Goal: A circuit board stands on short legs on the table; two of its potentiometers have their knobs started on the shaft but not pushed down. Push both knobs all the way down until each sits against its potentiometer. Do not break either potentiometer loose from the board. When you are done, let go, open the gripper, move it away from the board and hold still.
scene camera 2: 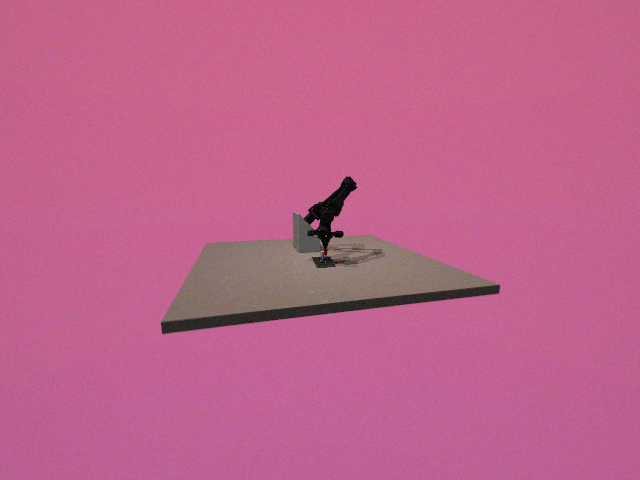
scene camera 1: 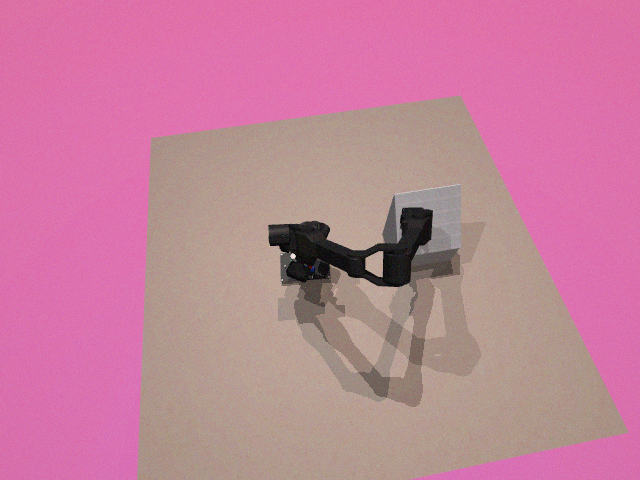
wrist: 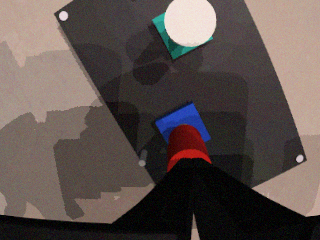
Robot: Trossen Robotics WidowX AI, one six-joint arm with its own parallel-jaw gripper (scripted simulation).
I see my gripper (wrist: 190, 168) and a red knob (wrist: 185, 141).
